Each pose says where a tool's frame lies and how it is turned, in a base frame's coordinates. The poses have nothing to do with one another.
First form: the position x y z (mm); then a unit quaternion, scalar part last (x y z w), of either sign.
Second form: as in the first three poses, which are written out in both.
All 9 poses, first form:
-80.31, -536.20, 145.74, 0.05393, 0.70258, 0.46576, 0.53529
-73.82, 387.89, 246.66, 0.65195, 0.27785, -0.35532, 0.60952
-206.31, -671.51, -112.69, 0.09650, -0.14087, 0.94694, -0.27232
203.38, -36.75, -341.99, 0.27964, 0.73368, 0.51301, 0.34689
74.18, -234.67, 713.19, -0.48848, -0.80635, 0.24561, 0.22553
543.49, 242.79, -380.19, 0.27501, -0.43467, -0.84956, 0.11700
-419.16, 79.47, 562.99, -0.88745, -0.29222, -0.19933, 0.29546
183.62, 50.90, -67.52, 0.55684, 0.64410, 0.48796, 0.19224
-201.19, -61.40, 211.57, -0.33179, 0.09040, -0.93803, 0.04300
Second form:
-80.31, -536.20, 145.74, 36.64, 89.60, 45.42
-73.82, 387.89, 246.66, -97.16, 90.26, 36.68
-206.31, -671.51, -112.69, -39.54, 19.66, -108.37
203.38, -36.75, -341.99, 35.07, 103.47, 76.80
74.18, -234.67, 713.19, -163.77, 141.04, -101.35
543.49, 242.79, -380.19, 130.16, 61.91, 65.52
-419.16, 79.47, 562.99, 74.22, 138.24, -142.23
183.62, 50.90, -67.52, 27.65, 116.74, 109.34
-201.19, -61.40, 211.57, -12.62, 40.23, -162.13

